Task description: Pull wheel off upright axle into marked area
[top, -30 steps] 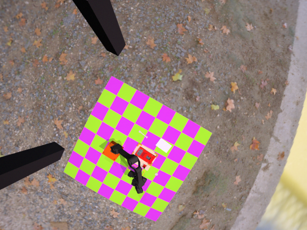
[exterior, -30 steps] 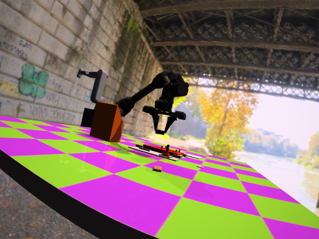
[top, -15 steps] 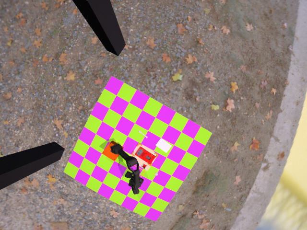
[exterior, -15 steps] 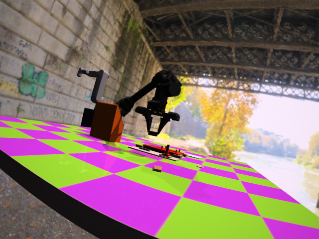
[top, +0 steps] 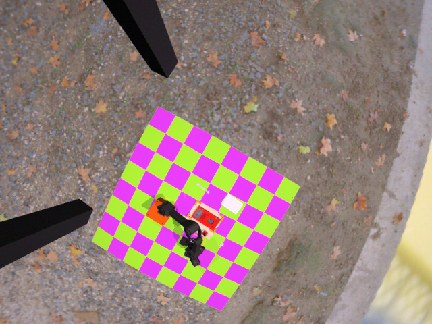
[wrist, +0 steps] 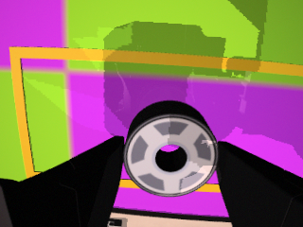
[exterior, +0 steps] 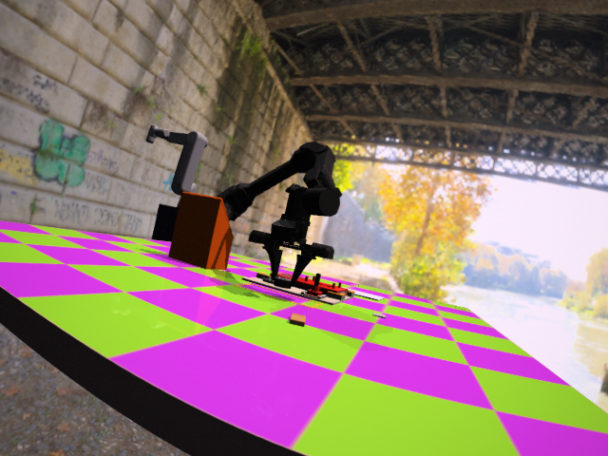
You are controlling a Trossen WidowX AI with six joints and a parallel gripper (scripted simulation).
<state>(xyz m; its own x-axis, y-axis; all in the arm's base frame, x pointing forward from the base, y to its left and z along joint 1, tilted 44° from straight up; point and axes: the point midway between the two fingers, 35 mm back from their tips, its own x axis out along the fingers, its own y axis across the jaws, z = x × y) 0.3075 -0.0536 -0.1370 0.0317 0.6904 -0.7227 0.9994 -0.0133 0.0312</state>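
Now: the wheel right at my gripper tip. The rest, counted from my gripper tip: brown block: 11 cm ahead, 18 cm to the right, 3 cm below; then white sheet: 12 cm ahead, 40 cm to the left, 3 cm below; then upright post: 5 cm ahead, 9 cm to the left.
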